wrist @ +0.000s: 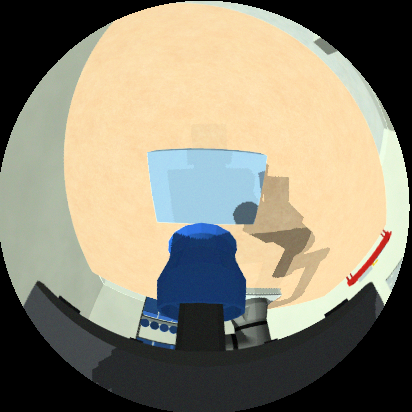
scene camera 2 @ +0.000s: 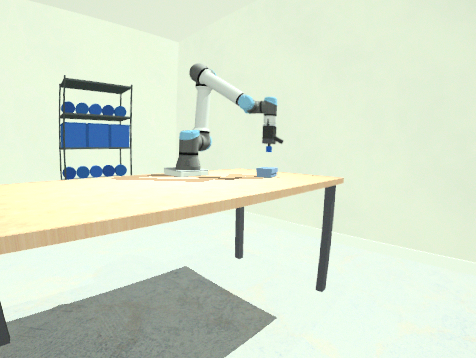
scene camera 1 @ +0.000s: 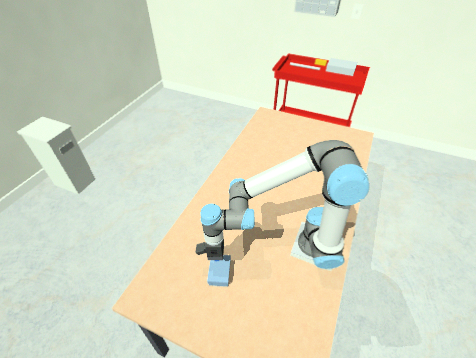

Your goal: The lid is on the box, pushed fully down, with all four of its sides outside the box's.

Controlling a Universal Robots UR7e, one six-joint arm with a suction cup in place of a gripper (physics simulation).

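Seen in the pictures: end effector, tool point: [wrist: 202, 251] [scene camera 2: 268, 152]; arm's base, origin of the base link: [wrist: 246, 305] [scene camera 2: 188, 168].
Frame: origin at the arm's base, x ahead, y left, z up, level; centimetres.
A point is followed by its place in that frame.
A light blue lid [scene camera 1: 220, 268] {z 1.5, x 37.7, y 27.6 cm} [scene camera 2: 266, 170] {z 0.4, x 41.6, y 21.5 cm} [wrist: 205, 175] {z 1.5, x 40.1, y 28.0 cm} lies on the blue box, which stands on the table. The lid looks level and shows from above as one smooth rectangle. The box is mostly hidden under it; whether all four lid sides are outside the box's and how far down it sits are too small to tell. My gripper, a blue suction cup [scene camera 2: 269, 149] [wrist: 202, 231], is open and empty. It hangs well above the lid, with a clear gap in the scene camera 2 view. In the scene camera 1 view the cup is hidden by its black mount.
The wooden table [scene camera 1: 280, 310] {z -3.6, x 8.1, y 34.6 cm} [scene camera 2: 125, 200] {z -3.5, x 47.1, y -62.6 cm} [wrist: 200, 75] {z -3.5, x 53.1, y 32.4 cm} carries the arm's base. Arm shadows fall beside the box. A red cart [scene camera 1: 320, 80] stands behind the table's far end, a pale cabinet [scene camera 1: 65, 155] on the floor at left, and a shelf rack [scene camera 2: 95, 86] in the background.
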